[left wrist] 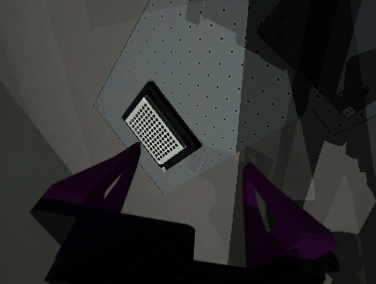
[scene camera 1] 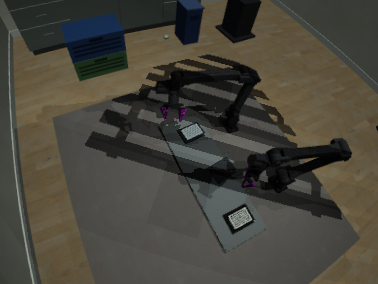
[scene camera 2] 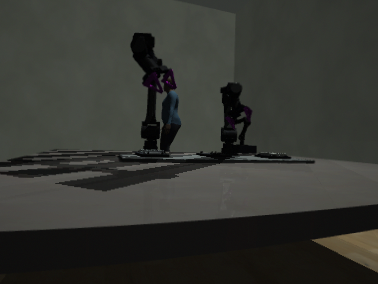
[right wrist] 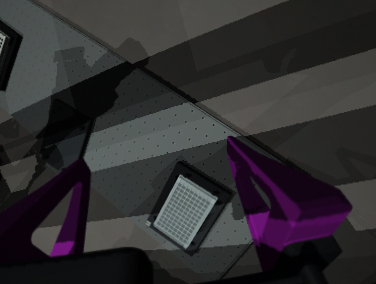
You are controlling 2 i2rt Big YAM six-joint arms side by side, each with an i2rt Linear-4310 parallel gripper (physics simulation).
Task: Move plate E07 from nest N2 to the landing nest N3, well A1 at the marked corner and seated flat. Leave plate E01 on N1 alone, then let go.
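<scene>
A white gridded plate (scene camera 1: 191,132) (scene camera 2: 152,153) (right wrist: 186,211) sits in a black nest at the board's upper end in scene camera 1. A white plate with dark wells (scene camera 1: 239,218) (scene camera 2: 273,155) (left wrist: 155,131) sits in a black nest at the lower end. Their labels cannot be read. An empty black nest (scene camera 1: 220,169) (right wrist: 65,132) lies between them in shadow. My left gripper (scene camera 1: 248,177) (scene camera 2: 239,117) (left wrist: 193,157) is open and empty, above the table beside the board's right edge. My right gripper (scene camera 1: 173,119) (scene camera 2: 167,90) (right wrist: 157,153) is open and empty, high near the gridded plate.
The perforated board (scene camera 1: 215,200) (left wrist: 200,55) lies on the grey table (scene camera 1: 125,200), crossed by dark arm shadows. In scene camera 1, blue and green crates (scene camera 1: 95,40), a blue bin (scene camera 1: 189,22) and a black stand (scene camera 1: 240,20) stand behind. A person (scene camera 2: 171,110) shows in scene camera 2.
</scene>
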